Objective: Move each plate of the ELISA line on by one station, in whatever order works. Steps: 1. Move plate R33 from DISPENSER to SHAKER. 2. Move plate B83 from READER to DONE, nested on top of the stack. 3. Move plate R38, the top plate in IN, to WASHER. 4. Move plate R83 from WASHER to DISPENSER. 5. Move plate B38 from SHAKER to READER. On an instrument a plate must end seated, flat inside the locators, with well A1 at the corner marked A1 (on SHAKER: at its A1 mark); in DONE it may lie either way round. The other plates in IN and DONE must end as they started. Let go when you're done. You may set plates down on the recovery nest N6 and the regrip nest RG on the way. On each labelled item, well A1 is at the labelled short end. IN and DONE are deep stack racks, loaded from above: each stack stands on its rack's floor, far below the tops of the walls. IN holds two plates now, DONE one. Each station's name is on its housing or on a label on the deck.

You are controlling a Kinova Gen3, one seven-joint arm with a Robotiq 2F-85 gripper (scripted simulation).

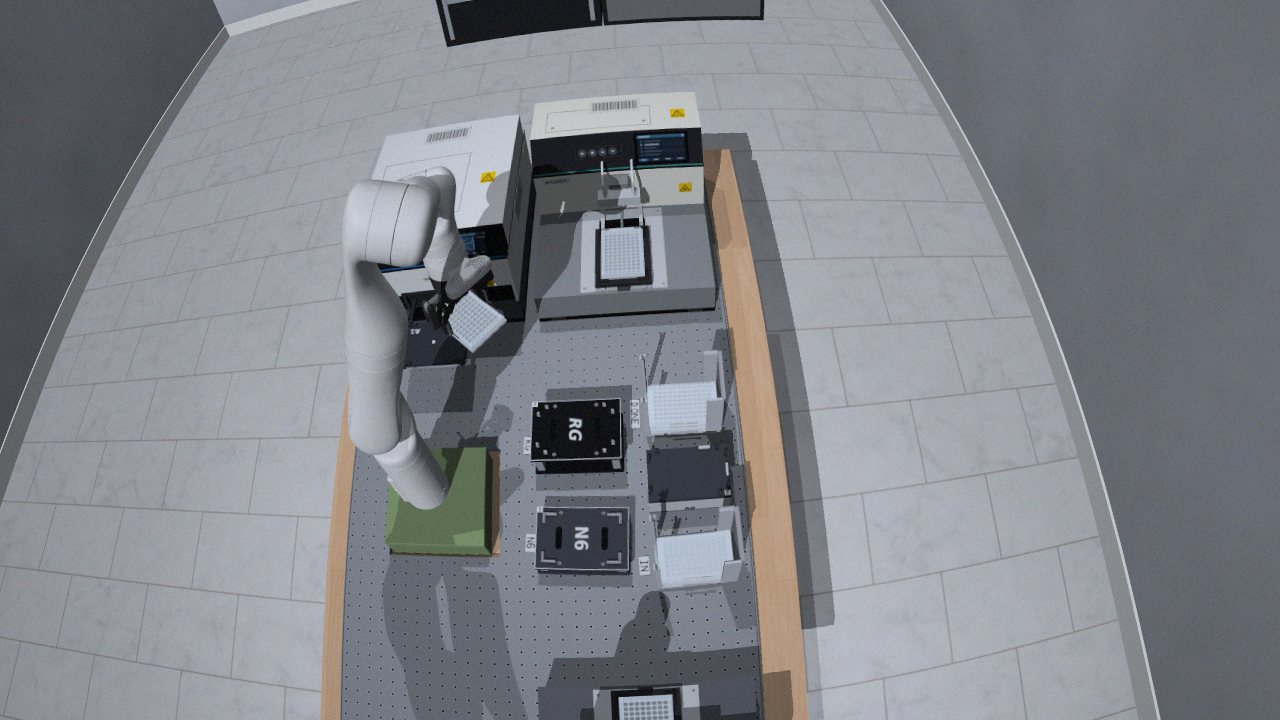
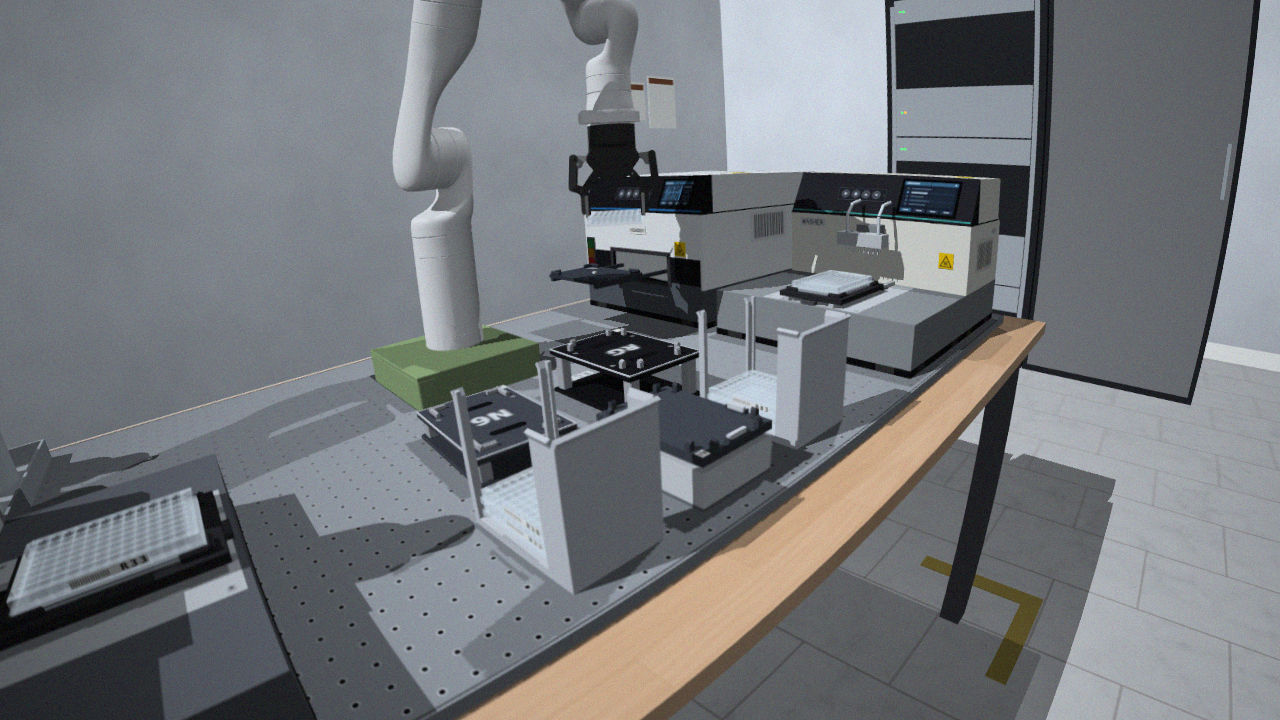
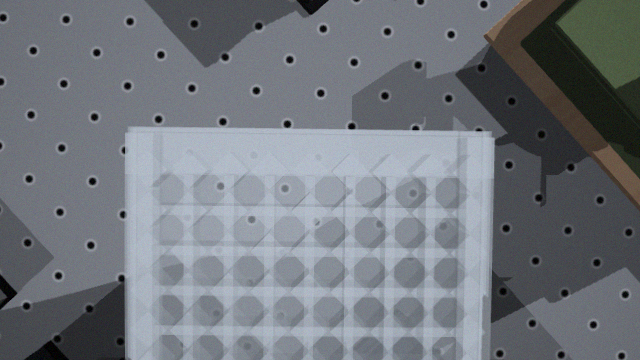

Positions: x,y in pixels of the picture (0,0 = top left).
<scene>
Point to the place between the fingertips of my gripper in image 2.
616,216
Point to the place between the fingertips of my gripper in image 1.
466,316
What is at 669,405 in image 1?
A plate B83.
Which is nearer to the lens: the plate R38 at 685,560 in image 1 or the plate R83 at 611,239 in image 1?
The plate R38.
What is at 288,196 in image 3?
A plate B38.
</scene>
